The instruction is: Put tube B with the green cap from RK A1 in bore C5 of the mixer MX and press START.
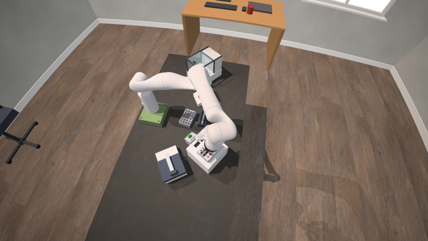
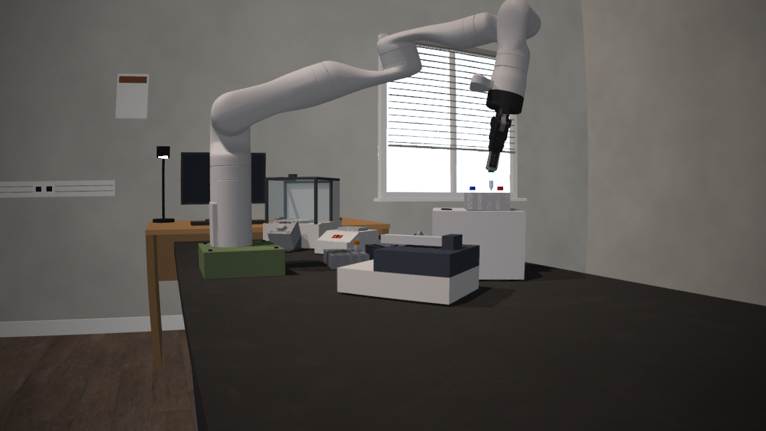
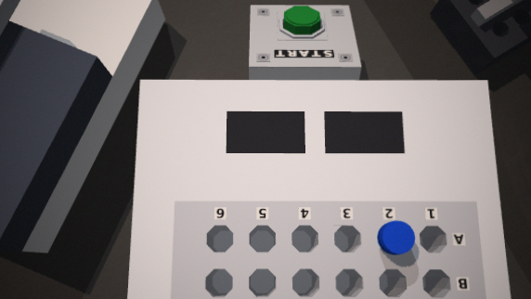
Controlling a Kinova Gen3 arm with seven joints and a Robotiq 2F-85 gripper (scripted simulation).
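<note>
My gripper is now 10 mm short of the red-capped tube, 10 mm to the left of it and 80 mm above it. From my hand the other things lie so: blue-capped tube: 70 mm to the left, 70 mm below; green start key: 150 mm behind, 120 mm to the left, 160 mm below; spectrophotometer SP: 230 mm behind, 70 mm to the right, 160 mm below.
</note>
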